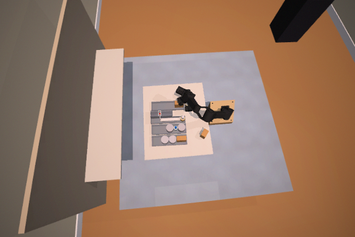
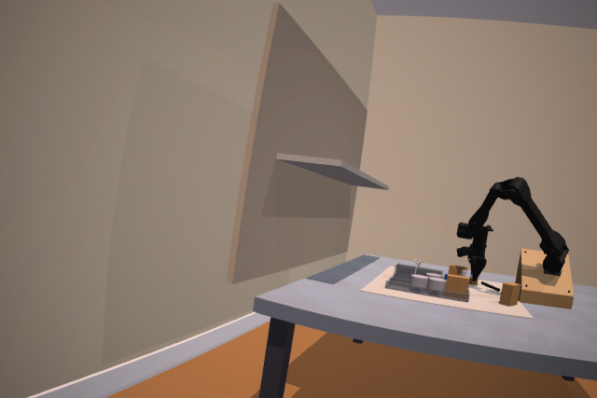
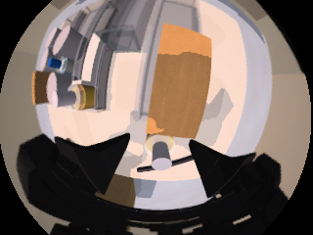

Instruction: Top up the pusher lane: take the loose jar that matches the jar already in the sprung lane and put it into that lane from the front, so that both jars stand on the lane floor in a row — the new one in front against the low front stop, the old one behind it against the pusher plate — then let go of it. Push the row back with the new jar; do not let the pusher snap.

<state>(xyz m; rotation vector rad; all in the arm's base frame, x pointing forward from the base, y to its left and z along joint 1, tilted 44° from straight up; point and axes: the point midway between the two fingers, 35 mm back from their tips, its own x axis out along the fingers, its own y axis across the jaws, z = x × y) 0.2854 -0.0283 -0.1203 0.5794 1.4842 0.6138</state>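
Right now my gripper tip is 80 mm past the black rod, 30 mm to the left of it and 20 mm above it. The rest, counted from my gripper tip: sprung lane 200 mm ahead, 100 mm to the left, 10 mm below; then pusher plate 160 mm ahead, 100 mm to the left, 20 mm above.
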